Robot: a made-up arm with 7 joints.
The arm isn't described. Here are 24 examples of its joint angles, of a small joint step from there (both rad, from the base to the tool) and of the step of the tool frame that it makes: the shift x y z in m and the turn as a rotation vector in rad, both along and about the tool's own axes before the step.
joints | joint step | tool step
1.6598 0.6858 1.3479 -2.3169 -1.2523 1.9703 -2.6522 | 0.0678 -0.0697 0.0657 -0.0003 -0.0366 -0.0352 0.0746 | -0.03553 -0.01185 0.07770 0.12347 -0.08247 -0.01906
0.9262 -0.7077 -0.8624 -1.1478 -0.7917 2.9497 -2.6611 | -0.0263 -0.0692 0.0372 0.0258 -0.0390 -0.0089 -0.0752 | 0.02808 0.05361 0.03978 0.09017 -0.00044 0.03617
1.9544 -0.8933 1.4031 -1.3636 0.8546 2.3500 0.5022 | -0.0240 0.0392 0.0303 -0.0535 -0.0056 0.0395 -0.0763 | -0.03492 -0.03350 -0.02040 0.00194 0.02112 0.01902
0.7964 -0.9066 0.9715 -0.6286 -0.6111 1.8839 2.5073 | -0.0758 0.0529 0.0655 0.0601 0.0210 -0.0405 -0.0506 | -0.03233 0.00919 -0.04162 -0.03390 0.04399 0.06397
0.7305 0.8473 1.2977 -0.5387 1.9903 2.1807 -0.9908 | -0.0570 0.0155 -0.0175 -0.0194 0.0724 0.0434 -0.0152 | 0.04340 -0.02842 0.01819 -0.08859 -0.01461 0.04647
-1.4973 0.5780 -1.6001 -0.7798 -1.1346 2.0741 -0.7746 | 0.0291 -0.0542 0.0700 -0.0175 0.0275 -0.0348 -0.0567 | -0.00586 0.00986 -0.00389 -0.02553 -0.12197 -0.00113
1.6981 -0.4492 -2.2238 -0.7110 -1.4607 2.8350 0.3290 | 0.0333 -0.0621 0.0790 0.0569 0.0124 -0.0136 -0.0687 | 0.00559 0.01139 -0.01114 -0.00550 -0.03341 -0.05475
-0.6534 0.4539 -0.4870 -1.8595 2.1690 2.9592 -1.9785 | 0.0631 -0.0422 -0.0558 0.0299 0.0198 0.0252 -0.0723 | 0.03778 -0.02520 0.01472 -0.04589 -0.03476 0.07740
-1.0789 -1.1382 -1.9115 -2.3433 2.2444 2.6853 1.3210 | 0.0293 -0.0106 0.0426 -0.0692 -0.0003 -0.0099 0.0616 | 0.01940 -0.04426 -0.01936 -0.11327 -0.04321 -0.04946
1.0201 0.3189 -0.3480 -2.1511 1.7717 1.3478 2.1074 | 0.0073 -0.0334 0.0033 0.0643 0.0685 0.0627 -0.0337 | -0.05291 0.01248 -0.00104 0.08464 0.01493 0.12101
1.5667 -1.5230 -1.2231 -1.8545 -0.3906 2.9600 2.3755 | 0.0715 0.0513 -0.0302 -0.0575 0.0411 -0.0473 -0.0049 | -0.05210 -0.04331 -0.06378 -0.17428 0.07197 0.04185
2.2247 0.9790 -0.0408 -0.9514 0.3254 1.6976 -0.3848 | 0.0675 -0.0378 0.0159 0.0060 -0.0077 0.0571 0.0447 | 0.08536 0.02337 0.00094 -0.06222 -0.01210 0.06130
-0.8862 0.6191 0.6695 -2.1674 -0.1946 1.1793 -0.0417 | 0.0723 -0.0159 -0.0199 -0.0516 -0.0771 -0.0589 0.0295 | 0.02652 0.00342 -0.03251 0.02865 0.18000 -0.05184
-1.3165 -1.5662 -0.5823 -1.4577 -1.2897 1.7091 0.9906 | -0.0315 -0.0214 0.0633 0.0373 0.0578 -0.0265 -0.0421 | 0.00030 -0.03576 0.05926 0.03318 -0.05831 -0.02990
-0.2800 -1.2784 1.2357 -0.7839 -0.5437 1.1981 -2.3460 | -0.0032 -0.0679 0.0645 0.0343 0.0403 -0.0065 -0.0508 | 0.03022 -0.06859 0.05163 0.03808 0.07069 0.11933
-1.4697 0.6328 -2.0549 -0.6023 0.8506 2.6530 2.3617 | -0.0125 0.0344 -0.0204 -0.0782 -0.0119 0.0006 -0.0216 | -0.00570 -0.02527 -0.01934 -0.05302 -0.05684 0.05972
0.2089 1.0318 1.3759 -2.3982 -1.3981 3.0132 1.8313 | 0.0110 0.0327 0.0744 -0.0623 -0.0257 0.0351 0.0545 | -0.00763 0.05208 0.00301 0.12652 -0.01068 -0.01439
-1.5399 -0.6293 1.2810 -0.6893 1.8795 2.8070 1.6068 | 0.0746 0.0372 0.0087 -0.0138 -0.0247 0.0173 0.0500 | -0.00051 0.01480 0.01229 0.00167 0.02663 -0.10359
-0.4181 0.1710 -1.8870 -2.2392 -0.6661 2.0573 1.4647 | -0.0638 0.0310 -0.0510 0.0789 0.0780 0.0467 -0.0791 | 0.01003 -0.07664 -0.00824 0.02208 -0.01503 -0.10978
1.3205 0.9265 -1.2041 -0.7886 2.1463 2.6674 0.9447 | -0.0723 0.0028 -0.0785 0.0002 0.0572 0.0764 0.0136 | 0.08467 -0.01468 0.02003 -0.01915 -0.18701 -0.01242
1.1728 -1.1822 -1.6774 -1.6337 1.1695 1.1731 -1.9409 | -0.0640 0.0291 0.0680 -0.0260 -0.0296 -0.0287 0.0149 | 0.01134 -0.02531 -0.04607 0.07729 -0.03969 -0.01976
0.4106 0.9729 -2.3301 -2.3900 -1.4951 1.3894 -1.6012 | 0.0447 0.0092 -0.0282 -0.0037 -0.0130 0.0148 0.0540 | 0.00778 0.01010 -0.00832 -0.04087 0.03112 -0.06987
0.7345 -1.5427 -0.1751 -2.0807 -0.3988 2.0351 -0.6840 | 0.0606 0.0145 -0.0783 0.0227 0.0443 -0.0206 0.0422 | -0.06234 0.01467 -0.01414 -0.01331 -0.08837 -0.14499
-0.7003 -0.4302 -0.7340 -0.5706 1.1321 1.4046 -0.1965 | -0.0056 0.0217 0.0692 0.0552 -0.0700 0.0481 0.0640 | 0.02020 0.00637 -0.02853 -0.03537 0.02129 0.00103
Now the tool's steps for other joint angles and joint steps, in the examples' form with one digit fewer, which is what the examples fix.
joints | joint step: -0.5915 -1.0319 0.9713 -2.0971 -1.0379 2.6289 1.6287 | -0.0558 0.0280 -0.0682 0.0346 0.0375 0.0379 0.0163
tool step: -0.0296 -0.0399 -0.0459 -0.0406 0.0586 -0.0862
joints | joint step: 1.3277 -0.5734 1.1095 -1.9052 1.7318 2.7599 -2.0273 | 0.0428 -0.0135 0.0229 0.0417 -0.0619 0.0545 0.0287
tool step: 0.0424 -0.0262 -0.0134 -0.0090 -0.0203 0.0722
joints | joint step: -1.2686 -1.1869 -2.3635 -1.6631 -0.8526 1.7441 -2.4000 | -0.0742 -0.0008 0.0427 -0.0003 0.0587 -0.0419 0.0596
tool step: 0.0327 0.0156 -0.0019 -0.1173 0.0439 -0.0641
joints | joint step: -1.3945 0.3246 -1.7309 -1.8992 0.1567 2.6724 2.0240 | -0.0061 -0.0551 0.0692 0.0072 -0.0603 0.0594 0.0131
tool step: -0.0150 0.0145 -0.0003 0.0817 0.0155 0.0272
